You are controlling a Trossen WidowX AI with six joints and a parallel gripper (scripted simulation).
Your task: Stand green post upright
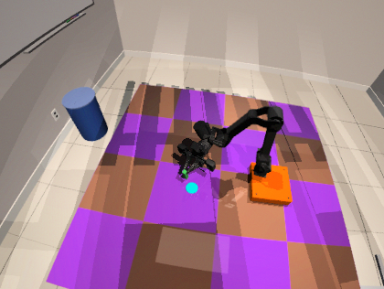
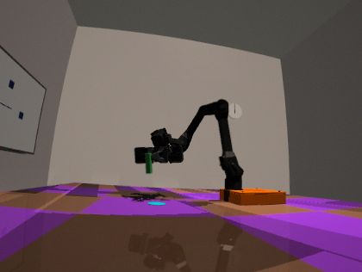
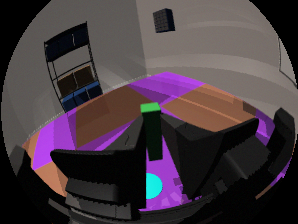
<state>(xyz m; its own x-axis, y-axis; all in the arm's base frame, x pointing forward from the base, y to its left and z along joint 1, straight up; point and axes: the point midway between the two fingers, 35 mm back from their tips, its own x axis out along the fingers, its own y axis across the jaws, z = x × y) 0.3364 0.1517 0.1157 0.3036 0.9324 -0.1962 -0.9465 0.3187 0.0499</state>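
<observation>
The cyan circle lies 30 mm behind my gripper tip, 10 mm to the right of it and 150 mm below it. Also, from my gripper tip: green post: 20 mm below.
</observation>
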